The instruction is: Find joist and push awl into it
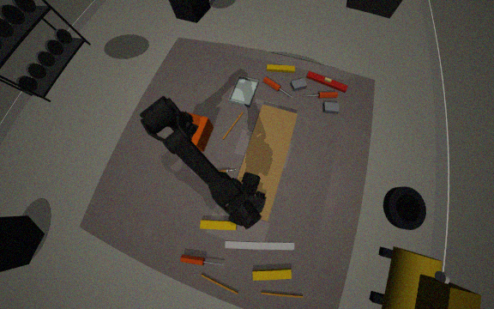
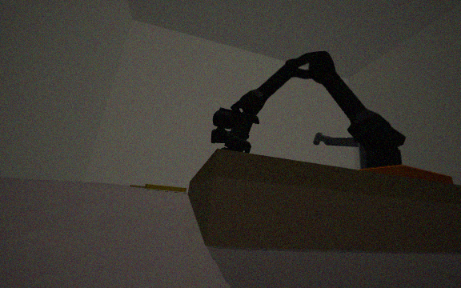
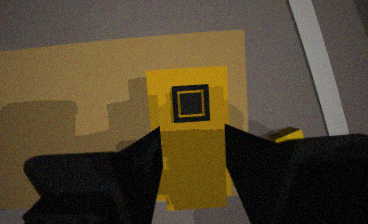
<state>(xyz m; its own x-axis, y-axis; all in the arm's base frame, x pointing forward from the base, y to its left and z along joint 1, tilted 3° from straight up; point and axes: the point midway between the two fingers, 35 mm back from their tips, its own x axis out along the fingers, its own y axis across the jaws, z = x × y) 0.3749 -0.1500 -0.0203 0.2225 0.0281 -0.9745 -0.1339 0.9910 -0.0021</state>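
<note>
My gripper tip is 29 cm past the pale tray, 49 cm to the right of it and 5 cm above it. The rest, counted from my gripper tip: square indicator window: 2 cm ahead, 3 cm above; awl: 17 cm behind, 6 cm to the left, 6 cm below; yellow stud finder: 1 cm ahead, 2 cm above.
</note>
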